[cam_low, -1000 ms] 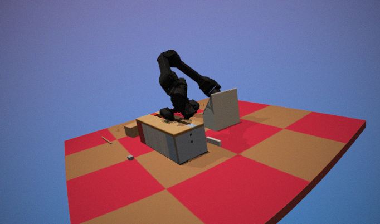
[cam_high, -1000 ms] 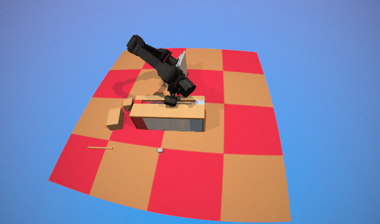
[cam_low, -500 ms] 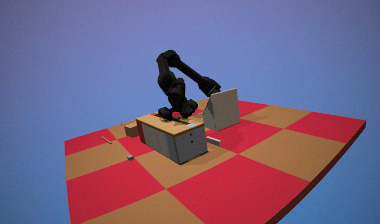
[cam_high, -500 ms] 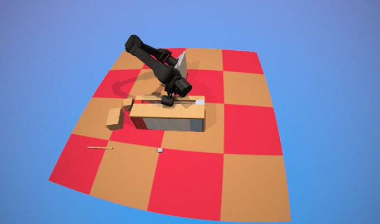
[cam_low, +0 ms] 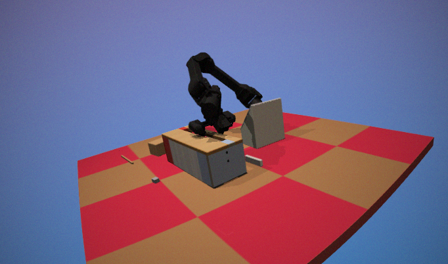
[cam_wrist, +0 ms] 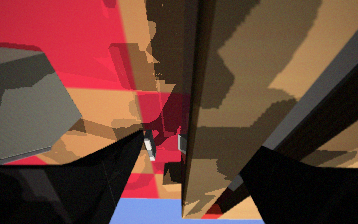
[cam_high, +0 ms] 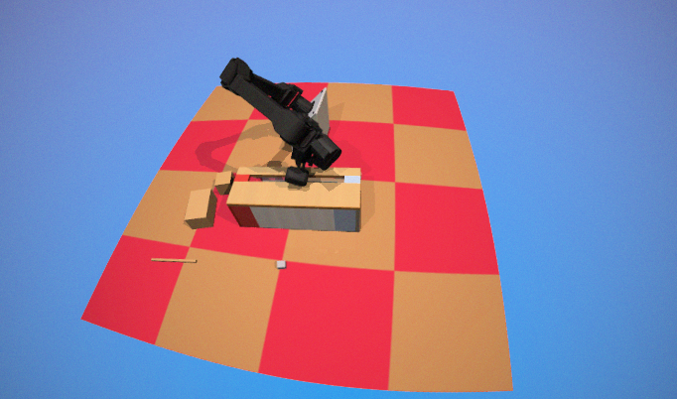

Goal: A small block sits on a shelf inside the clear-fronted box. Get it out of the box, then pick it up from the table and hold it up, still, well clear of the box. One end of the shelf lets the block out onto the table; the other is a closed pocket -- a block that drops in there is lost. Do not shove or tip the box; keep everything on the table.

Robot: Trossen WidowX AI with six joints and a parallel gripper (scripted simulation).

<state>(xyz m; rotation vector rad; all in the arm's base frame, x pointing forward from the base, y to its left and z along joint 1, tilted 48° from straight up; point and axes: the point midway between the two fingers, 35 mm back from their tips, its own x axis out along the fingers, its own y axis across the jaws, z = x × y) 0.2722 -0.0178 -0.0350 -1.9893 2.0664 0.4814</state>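
Right now my gripper tip is 30 mm short of the box, 10 mm to the right of it and 30 mm above it. Also, from my gripper tip: thin stick: 300 mm ahead, 370 mm to the right, 90 mm below; then tan block: 110 mm ahead, 320 mm to the right, 60 mm below; then purple block: 60 mm ahead, 20 mm to the right.
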